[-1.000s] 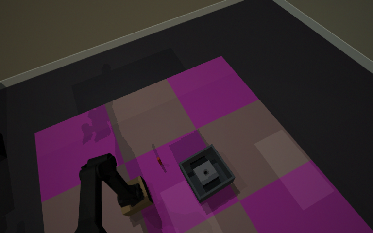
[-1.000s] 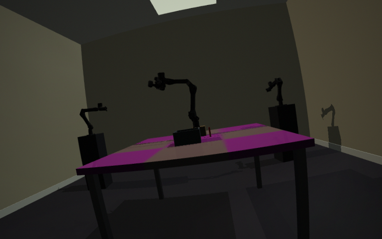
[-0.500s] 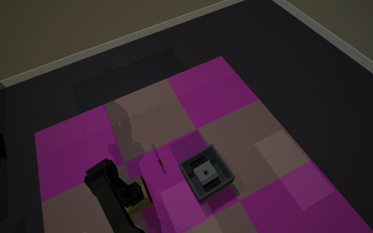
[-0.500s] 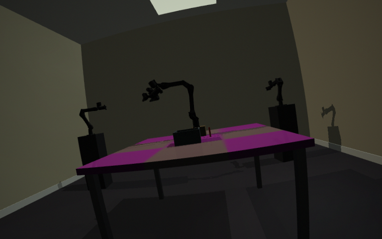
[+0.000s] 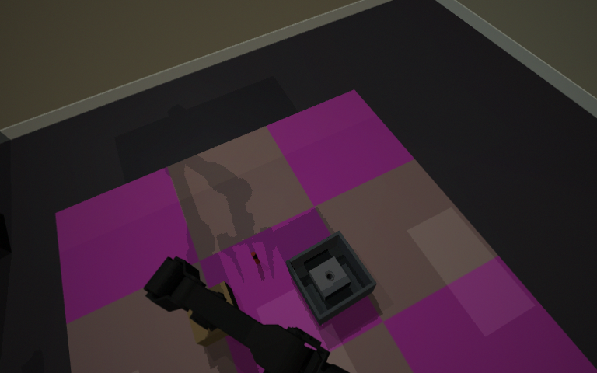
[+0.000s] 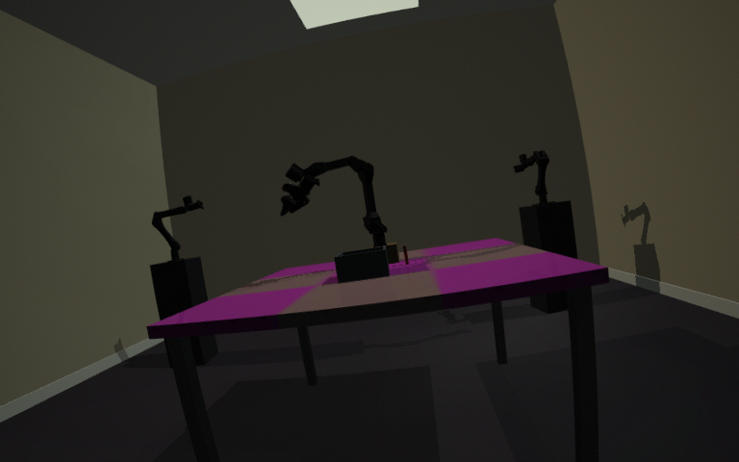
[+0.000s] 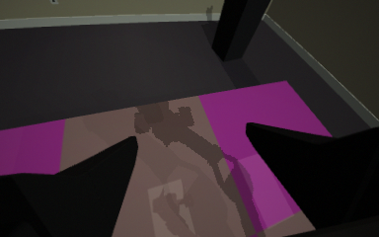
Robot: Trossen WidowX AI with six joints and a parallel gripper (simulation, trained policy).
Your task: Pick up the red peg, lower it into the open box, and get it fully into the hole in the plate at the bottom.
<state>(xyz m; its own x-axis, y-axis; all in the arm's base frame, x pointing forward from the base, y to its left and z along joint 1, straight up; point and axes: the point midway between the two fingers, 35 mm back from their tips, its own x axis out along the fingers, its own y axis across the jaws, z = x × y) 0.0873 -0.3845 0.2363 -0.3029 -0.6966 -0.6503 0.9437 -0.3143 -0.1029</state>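
Now: gripper tip 10 cm short of the red peg, 50 cm to the right of it and 26 cm above it. The rest, counted from my gripper tip: grey plate (25 cm ahead, 32 cm to the left, 25 cm below); then dark box (25 cm ahead, 32 cm to the left, 27 cm below).
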